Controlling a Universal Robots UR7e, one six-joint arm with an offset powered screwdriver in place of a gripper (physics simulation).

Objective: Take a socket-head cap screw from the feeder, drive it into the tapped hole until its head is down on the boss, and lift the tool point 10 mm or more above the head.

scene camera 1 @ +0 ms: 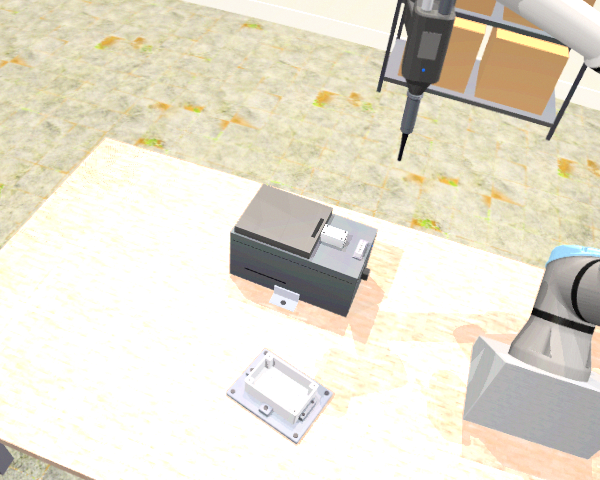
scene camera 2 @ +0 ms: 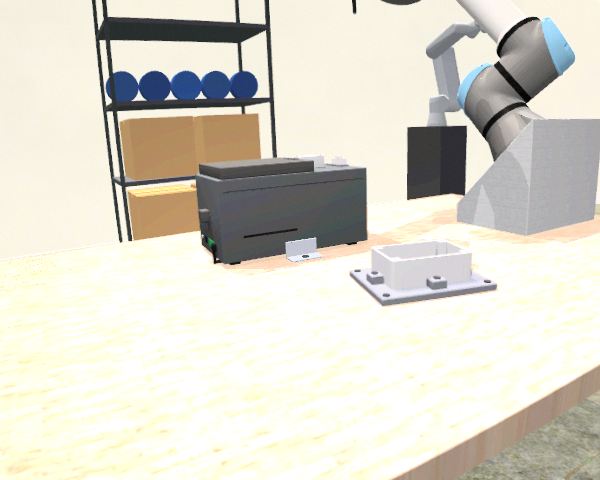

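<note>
My screwdriver (scene camera 1: pixel 399 159) (scene camera 2: pixel 354 12) hangs high above the table, bit pointing down and slightly tilted in scene camera 1; only the end of the bit shows at the top edge in scene camera 2. No screw can be made out on its tip. The dark grey screw feeder (scene camera 1: pixel 295 272) (scene camera 2: pixel 290 215) stands on the table, with a small white block (scene camera 1: pixel 334 235) and a smaller white piece (scene camera 1: pixel 360 248) on its top. A white open box (scene camera 1: pixel 281 387) (scene camera 2: pixel 422 266) sits on a grey plate (scene camera 1: pixel 296 436) (scene camera 2: pixel 415 297) with small bosses (scene camera 1: pixel 265 409) (scene camera 2: pixel 436 281) beside it. Which hole is tapped I cannot tell.
A small angle bracket (scene camera 1: pixel 284 298) (scene camera 2: pixel 303 250) is at the feeder's front foot. The arm's grey pedestal (scene camera 1: pixel 530 400) (scene camera 2: pixel 555 175) stands at the right. Behind the table are a shelf rack (scene camera 1: pixel 470 101) (scene camera 2: pixel 185 31) with cardboard boxes and, in scene camera 2, another arm on a black stand (scene camera 2: pixel 425 162).
</note>
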